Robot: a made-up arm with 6 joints. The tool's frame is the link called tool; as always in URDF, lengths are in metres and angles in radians.
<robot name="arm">
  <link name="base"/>
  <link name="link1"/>
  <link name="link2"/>
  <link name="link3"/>
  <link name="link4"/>
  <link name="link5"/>
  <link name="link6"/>
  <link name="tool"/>
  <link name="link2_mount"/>
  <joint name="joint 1" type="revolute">
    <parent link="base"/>
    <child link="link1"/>
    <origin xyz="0 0 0.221" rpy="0 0 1.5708"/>
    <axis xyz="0 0 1"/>
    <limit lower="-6.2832" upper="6.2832" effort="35" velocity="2.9"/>
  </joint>
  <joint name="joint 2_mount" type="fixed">
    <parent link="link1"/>
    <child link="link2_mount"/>
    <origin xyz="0.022 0 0"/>
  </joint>
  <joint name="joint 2" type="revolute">
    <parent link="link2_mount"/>
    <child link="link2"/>
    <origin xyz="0.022 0 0" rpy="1.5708 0 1.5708"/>
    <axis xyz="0 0 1"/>
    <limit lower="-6.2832" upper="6.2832" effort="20" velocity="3"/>
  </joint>
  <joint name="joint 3" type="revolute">
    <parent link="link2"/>
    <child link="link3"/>
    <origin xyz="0 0.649 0" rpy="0 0 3.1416"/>
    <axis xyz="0 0 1"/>
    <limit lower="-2.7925" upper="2.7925" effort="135" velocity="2.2"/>
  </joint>
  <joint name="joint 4" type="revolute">
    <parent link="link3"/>
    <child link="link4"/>
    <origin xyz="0 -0.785 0" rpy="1.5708 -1.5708 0"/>
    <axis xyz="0 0 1"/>
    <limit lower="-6.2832" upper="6.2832" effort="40" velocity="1.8"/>
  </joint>
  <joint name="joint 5" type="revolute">
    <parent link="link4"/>
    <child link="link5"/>
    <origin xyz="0 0 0" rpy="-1.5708 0 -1.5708"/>
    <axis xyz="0 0 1"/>
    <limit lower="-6.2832" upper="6.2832" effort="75" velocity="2.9"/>
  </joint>
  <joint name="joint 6" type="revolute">
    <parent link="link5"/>
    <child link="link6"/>
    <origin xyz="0 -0.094 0" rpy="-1.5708 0 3.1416"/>
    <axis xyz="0 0 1"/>
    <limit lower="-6.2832" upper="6.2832" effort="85" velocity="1.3"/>
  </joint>
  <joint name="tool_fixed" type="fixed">
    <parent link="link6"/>
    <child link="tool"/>
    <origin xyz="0 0 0" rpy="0 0 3.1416"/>
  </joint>
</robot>
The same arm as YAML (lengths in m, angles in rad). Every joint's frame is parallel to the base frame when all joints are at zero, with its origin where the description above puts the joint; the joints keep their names.
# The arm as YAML. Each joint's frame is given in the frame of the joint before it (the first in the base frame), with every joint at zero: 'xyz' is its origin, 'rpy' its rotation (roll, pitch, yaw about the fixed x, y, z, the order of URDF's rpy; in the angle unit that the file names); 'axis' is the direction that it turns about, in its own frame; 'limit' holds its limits. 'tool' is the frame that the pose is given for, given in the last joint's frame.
units:
  length: m
  angle: rad
joints:
  - name: joint 1
    type: revolute
    origin:
      xyz: [0.0, 0.0, 0.221]
      rpy: [0.0, 0.0, 0.0]
    axis: "+z"
    limit:
      lower: -6.2832
      upper: 6.2832
  - name: joint 2
    type: revolute
    origin:
      xyz: [0.0, 0.044, 0.0]
      rpy: [0.0, 0.0, 0.0]
    axis: "+y"
    limit:
      lower: -6.2832
      upper: 6.2832
  - name: joint 3
    type: revolute
    origin:
      xyz: [0.0, 0.0, 0.649]
      rpy: [0.0, 0.0, 0.0]
    axis: "+y"
    limit:
      lower: -2.7925
      upper: 2.7925
  - name: joint 4
    type: revolute
    origin:
      xyz: [0.0, 0.0, 0.785]
      rpy: [0.0, 0.0, 0.0]
    axis: "+z"
    limit:
      lower: -6.2832
      upper: 6.2832
  - name: joint 5
    type: revolute
    origin:
      xyz: [0.0, 0.0, 0.0]
      rpy: [0.0, 0.0, 0.0]
    axis: "+y"
    limit:
      lower: -6.2832
      upper: 6.2832
  - name: joint 6
    type: revolute
    origin:
      xyz: [0.0, 0.0, 0.094]
      rpy: [0.0, 0.0, 0.0]
    axis: "+z"
    limit:
      lower: -6.2832
      upper: 6.2832
tool:
  origin:
    xyz: [0.0, 0.0, 0.0]
    rpy: [0.0, 0.0, 0.0]

